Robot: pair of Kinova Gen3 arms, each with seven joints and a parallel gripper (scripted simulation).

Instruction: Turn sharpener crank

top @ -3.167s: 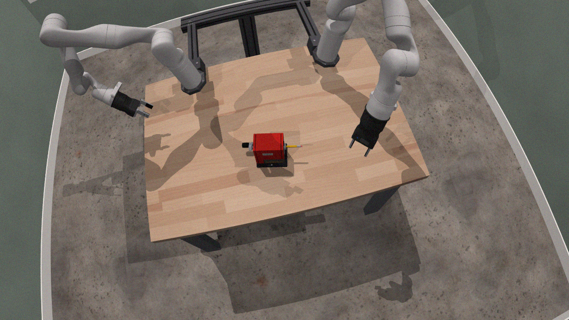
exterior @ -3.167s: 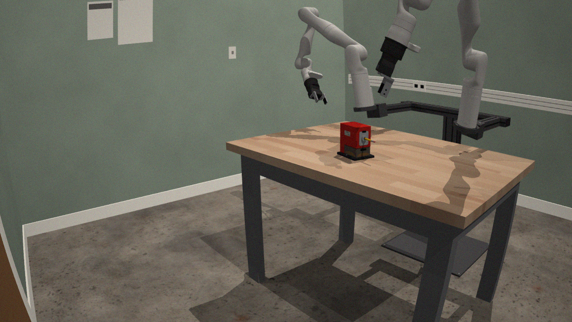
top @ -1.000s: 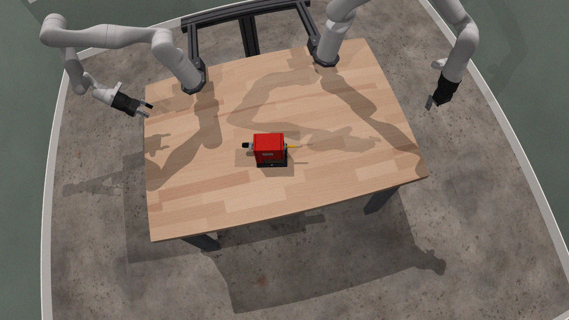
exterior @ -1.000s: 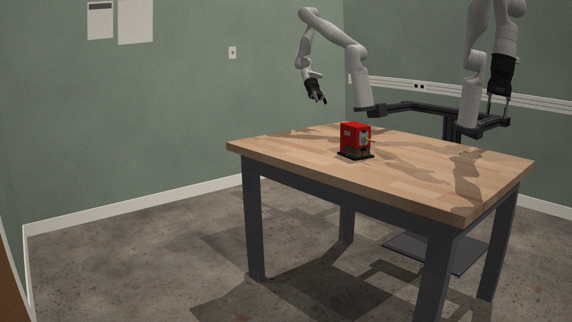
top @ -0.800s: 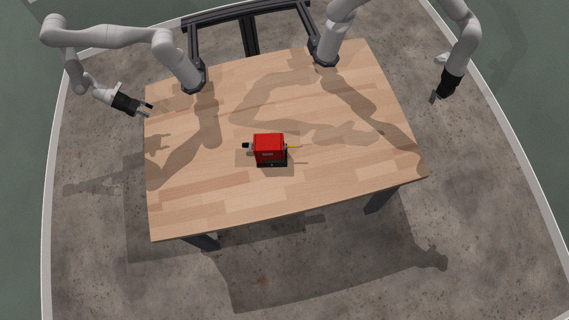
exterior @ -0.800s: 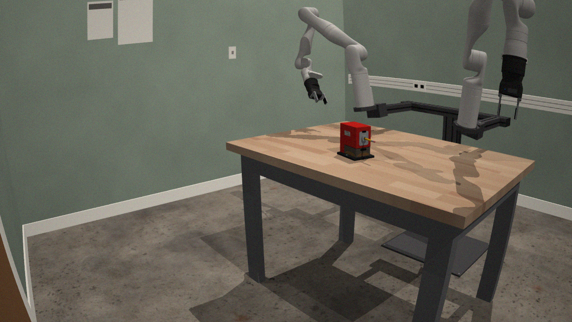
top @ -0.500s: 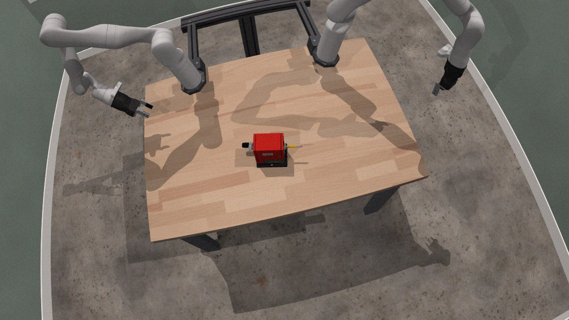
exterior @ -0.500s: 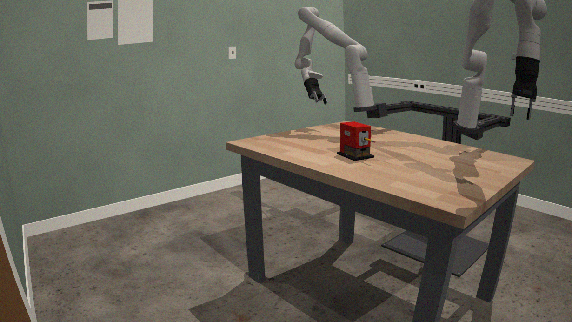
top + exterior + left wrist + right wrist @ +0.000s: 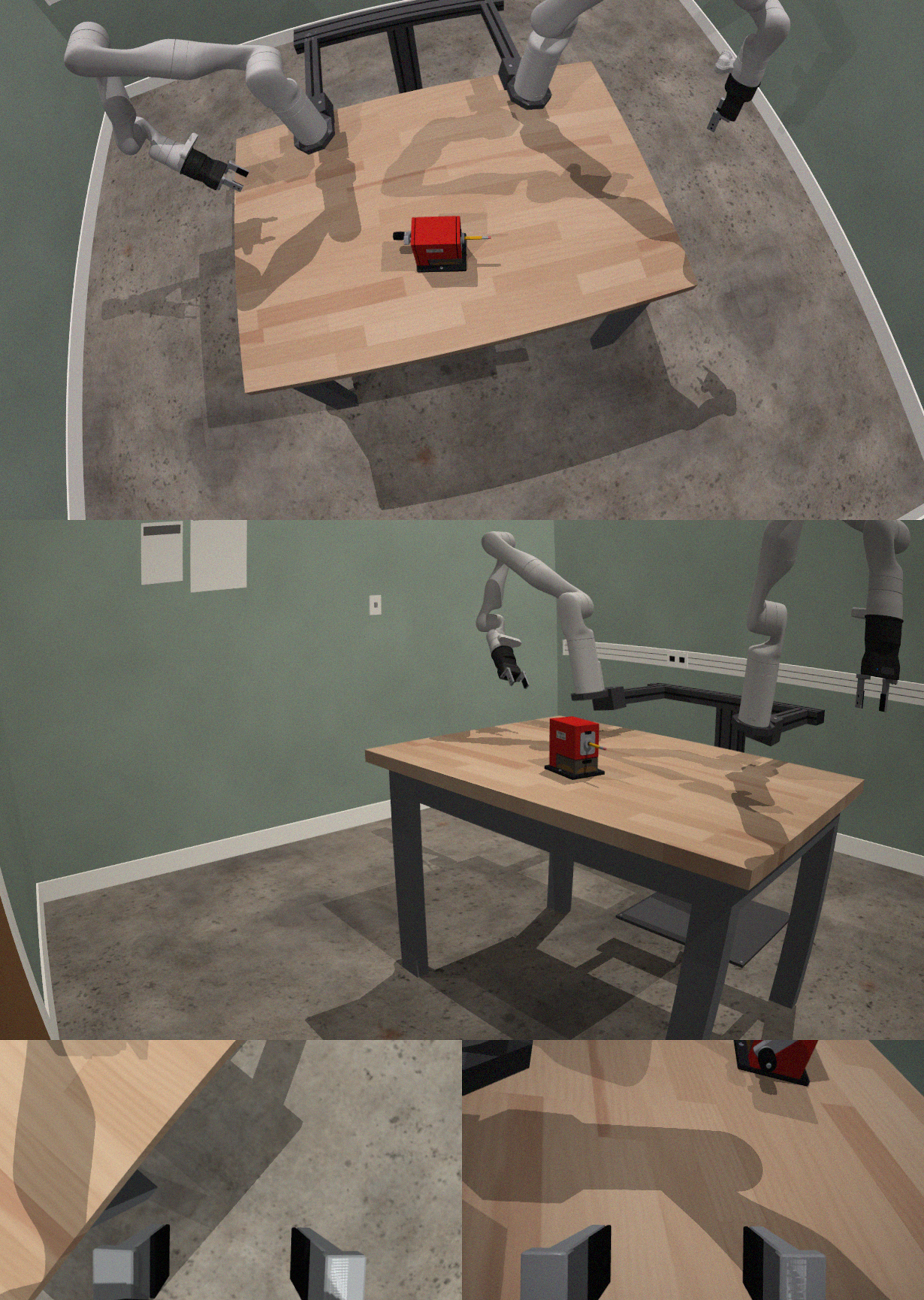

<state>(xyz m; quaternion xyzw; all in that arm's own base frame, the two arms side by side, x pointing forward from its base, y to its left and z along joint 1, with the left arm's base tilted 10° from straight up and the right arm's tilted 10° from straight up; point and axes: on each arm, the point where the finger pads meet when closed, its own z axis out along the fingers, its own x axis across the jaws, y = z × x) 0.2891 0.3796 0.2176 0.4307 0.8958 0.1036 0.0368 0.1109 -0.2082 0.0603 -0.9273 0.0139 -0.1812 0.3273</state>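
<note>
The black knob lies 40 cm to the left of my right hand, 21 cm ahead of it and 12 cm below it.
</note>
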